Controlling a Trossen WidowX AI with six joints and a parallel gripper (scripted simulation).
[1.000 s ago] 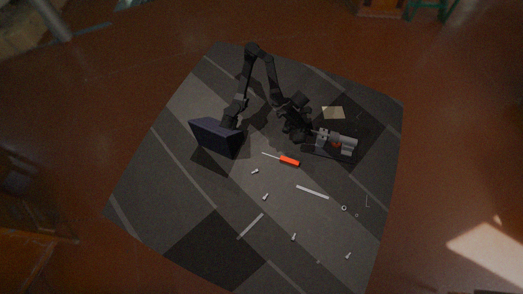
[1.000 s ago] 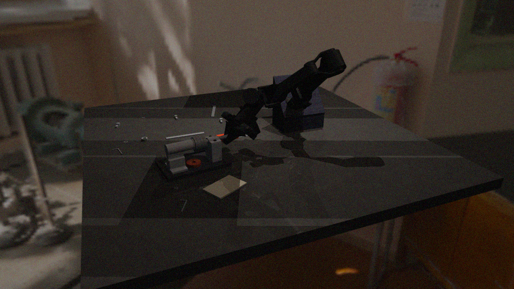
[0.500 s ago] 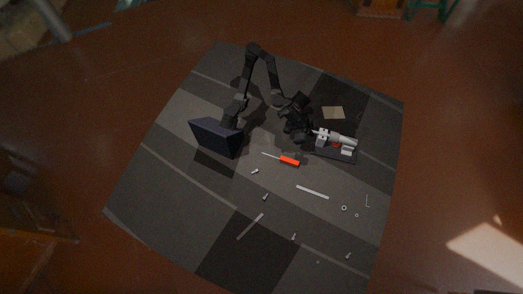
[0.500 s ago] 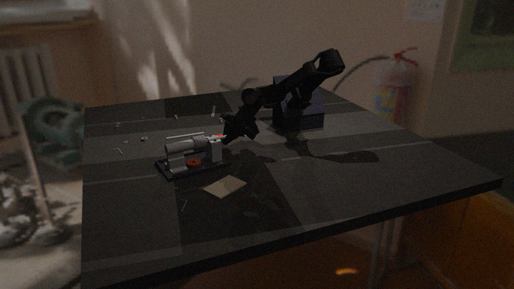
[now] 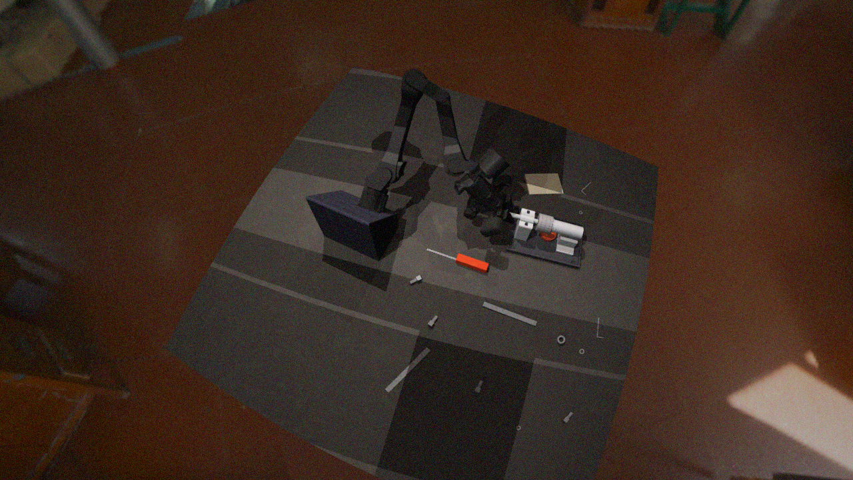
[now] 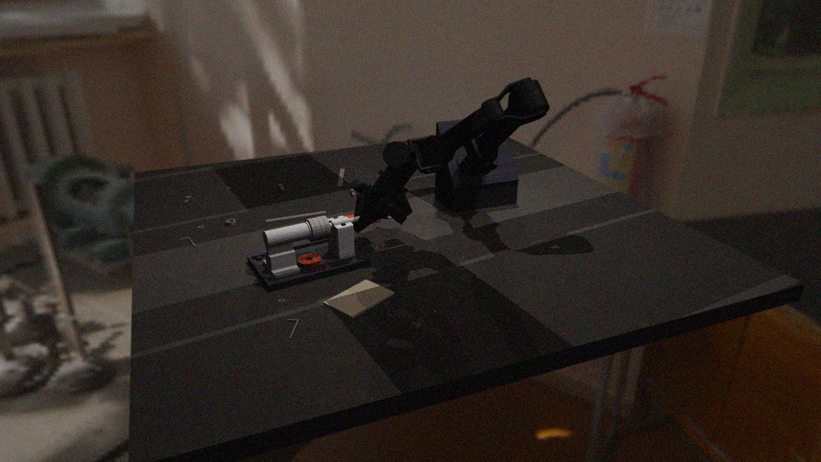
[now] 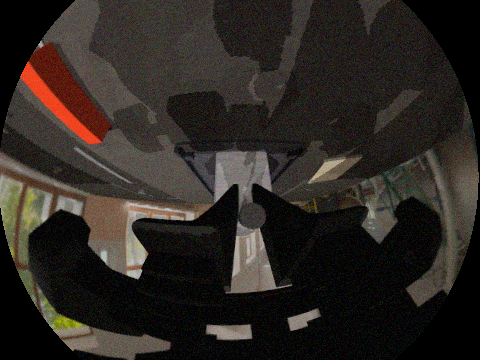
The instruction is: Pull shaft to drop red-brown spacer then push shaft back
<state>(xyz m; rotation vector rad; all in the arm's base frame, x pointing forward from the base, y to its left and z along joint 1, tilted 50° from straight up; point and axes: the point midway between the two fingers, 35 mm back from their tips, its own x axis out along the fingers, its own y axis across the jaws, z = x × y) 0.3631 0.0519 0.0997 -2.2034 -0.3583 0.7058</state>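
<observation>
Now: gripper tip 120 mm short of the red-brown spacer, 10 mm to the right of it and 40 mm above it. The rest, counted from my gripper tip: beige card (80 mm ahead, 200 mm to the left, 50 mm below); then pale shaft (40 mm ahead, 30 mm above).
</observation>
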